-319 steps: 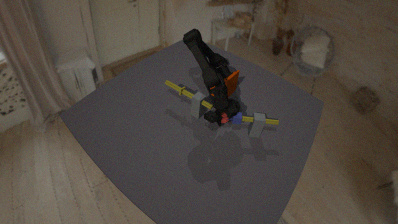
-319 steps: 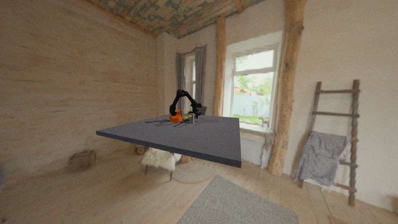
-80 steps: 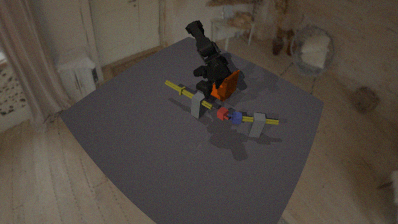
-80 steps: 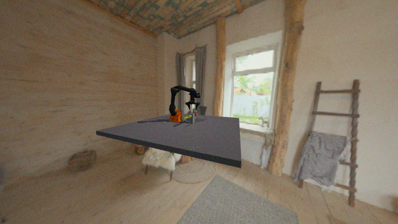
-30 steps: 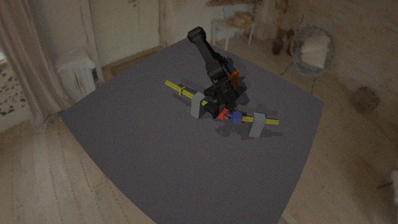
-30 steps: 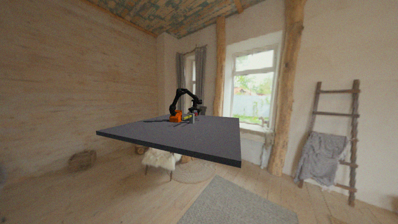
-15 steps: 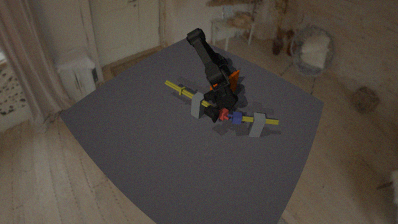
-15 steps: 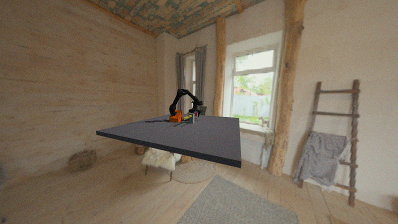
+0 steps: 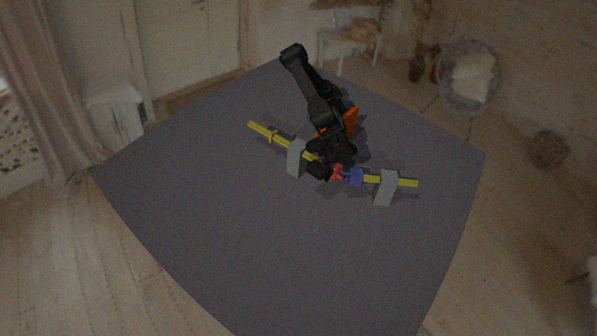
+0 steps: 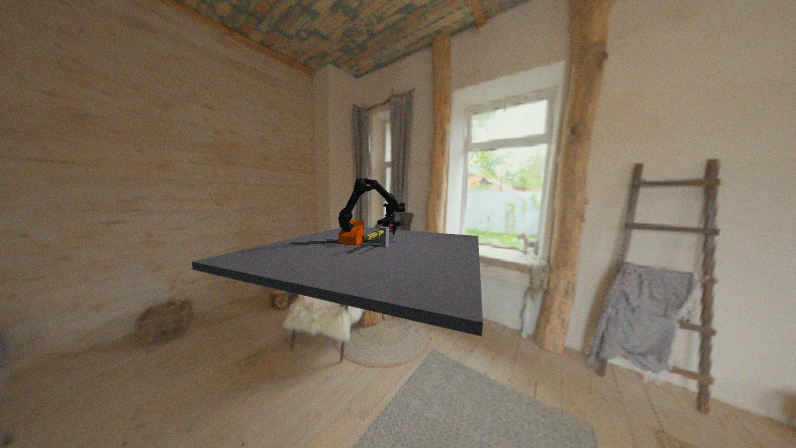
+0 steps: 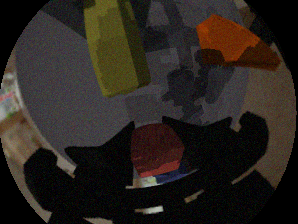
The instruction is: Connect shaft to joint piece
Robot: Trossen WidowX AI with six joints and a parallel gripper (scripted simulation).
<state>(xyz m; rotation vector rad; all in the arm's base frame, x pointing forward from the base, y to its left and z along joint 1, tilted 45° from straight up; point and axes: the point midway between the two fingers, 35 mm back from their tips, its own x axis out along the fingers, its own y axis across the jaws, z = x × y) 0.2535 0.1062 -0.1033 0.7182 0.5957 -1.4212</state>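
Right now the red joint piece is 4 cm above my gripper tip and 1 cm to the left of it.
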